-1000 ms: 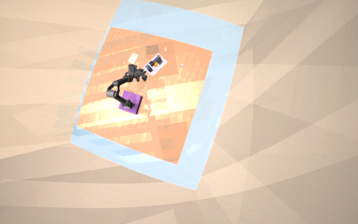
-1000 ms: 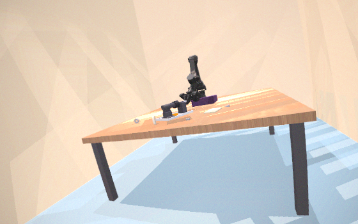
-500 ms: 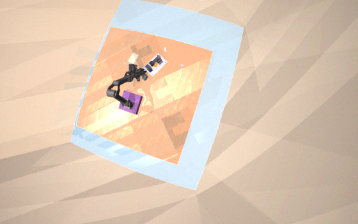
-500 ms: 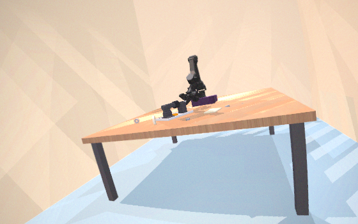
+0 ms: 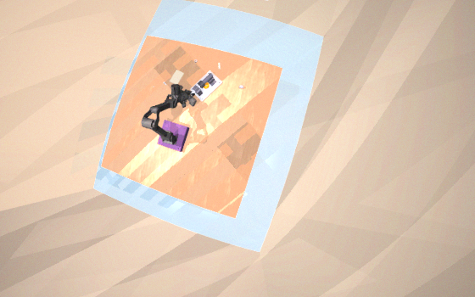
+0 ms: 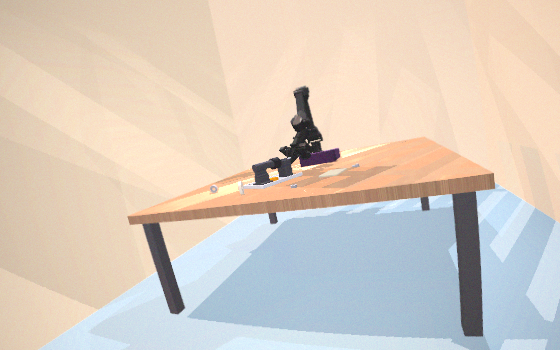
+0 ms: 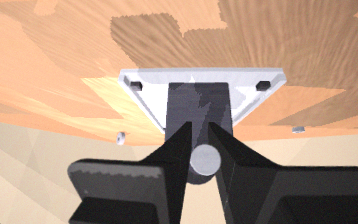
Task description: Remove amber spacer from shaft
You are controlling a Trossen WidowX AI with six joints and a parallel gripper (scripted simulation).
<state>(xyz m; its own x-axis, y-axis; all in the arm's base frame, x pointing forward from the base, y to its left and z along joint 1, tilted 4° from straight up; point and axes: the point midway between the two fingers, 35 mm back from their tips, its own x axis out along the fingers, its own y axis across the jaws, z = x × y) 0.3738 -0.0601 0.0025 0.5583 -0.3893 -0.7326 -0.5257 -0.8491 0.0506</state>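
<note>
Right now the shaft is 40 mm ahead of my gripper tip, 30 mm to the right of it and 20 mm above it. From my gripper tip the other things lie so: white peg: 280 mm ahead, 130 mm to the right, 30 mm below; amber spacer: 100 mm ahead, 60 mm to the right, 40 mm below; flat white sheet: 220 mm to the left, 130 mm ahead, 50 mm below.
</note>
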